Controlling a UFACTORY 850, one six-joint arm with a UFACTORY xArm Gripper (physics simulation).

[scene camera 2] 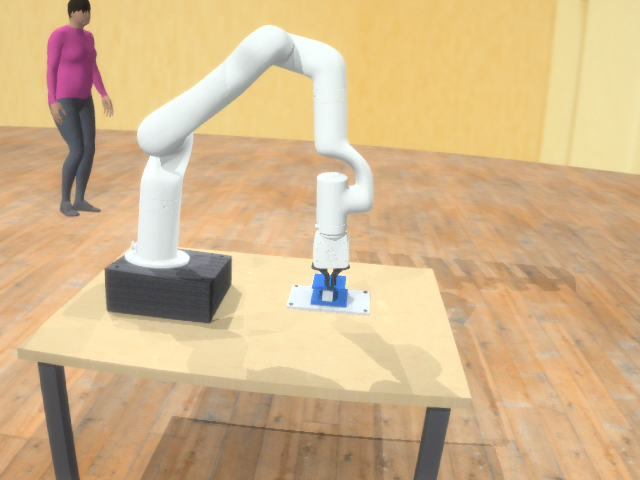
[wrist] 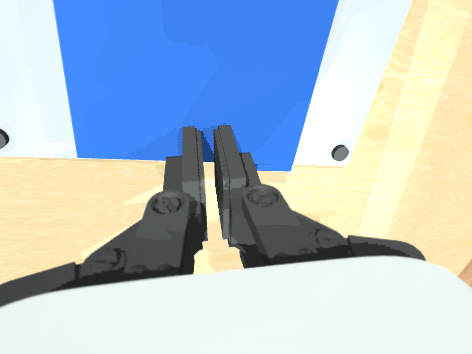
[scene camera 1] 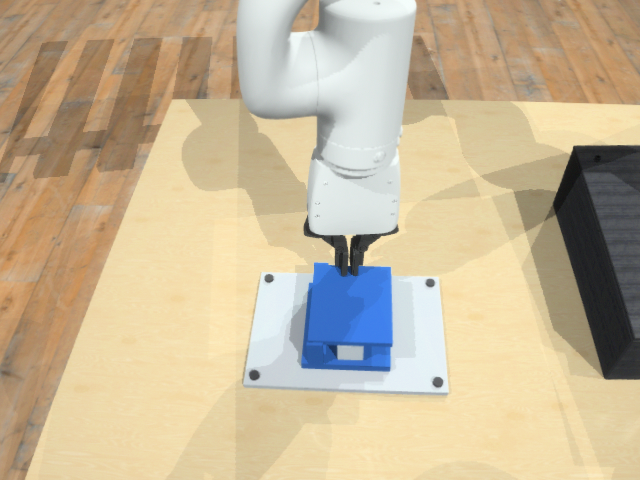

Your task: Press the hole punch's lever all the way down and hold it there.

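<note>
The blue hole punch stands on a white base plate with a dark screw at each corner. Its wide, flat blue lever lies over the lower blue body. A pale block shows in the gap between them. My gripper is shut, with nothing between its fingers. It points down, and its fingertips are at the lever's edge on the far side in scene camera 1. They look to touch the lever's top; the exact contact is hidden.
The punch's plate lies on a pale wooden table. A black box carries the arm's base. A person in a pink top stands on the floor behind the table, at the left in scene camera 2.
</note>
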